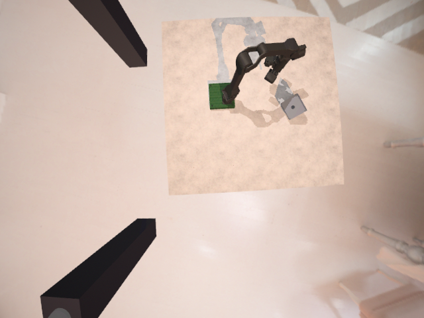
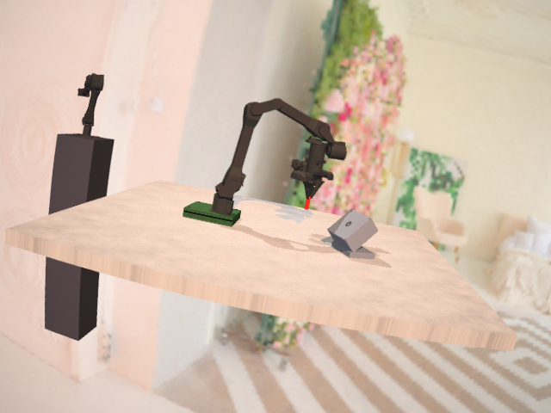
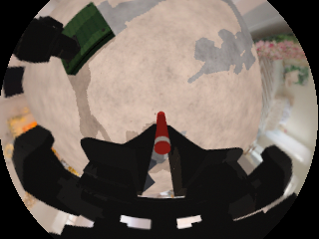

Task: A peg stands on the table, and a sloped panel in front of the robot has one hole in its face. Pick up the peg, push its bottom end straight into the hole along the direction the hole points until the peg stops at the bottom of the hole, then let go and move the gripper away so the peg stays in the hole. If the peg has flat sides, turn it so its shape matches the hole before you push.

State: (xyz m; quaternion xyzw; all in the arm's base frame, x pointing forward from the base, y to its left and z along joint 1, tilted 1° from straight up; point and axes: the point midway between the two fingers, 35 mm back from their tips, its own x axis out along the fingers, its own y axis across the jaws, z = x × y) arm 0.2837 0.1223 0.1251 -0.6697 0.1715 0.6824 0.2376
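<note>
My gripper tip is 16 cm short of the grey sloped panel, 20 cm to the left of it and 5 cm above it. From my gripper tip the other things lie so: red peg 2 cm above.
</note>
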